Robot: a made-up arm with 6 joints.
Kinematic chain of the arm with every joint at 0, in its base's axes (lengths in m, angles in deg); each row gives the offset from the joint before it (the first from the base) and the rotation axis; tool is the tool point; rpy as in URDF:
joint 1: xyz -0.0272 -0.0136 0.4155 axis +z
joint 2: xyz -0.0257 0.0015 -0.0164 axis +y
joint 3: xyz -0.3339 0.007 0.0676 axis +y
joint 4: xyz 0.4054 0.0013 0.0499 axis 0.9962 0 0.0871
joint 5: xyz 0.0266 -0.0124 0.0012 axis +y
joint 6: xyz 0.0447 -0.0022 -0.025 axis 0.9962 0 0.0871
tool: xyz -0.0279 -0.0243 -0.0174 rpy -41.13 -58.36 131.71
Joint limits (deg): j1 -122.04..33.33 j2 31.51..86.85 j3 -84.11..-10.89 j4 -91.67..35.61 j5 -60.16..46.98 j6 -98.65..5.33
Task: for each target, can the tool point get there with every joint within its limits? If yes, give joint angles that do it. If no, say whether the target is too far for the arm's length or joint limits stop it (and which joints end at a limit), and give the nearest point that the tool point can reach.
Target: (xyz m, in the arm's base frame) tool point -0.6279 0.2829 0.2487
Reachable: no: joint limits stop it (at a limit: joint 1, joint 2, joint 3, joint 6) | nearest point -0.1596 -0.1300 0.3227 | short by 0.629 m
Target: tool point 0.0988 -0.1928 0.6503
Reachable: yes | joints -54.55 41.38 -28.21 -67.21 -34.10 -84.82
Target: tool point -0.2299 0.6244 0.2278
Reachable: no: joint limits stop it (at a limit: joint 1, joint 2, joint 3, joint 4, joint 5, joint 6) | nearest point 0.1340 0.1157 0.3300 | short by 0.634 m
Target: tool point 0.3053 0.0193 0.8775
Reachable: yes | joints 8.60 66.55 -75.08 -42.08 -50.03 -68.16
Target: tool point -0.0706 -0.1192 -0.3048
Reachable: no: joint limits stop it (at a limit: joint 2, joint 3, joint 4, joint 6) | nearest point -0.0881 -0.1617 0.2757 | short by 0.582 m
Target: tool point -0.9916 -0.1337 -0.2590
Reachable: no: too far | nearest point -0.1985 -0.2205 0.3267 | short by 0.990 m
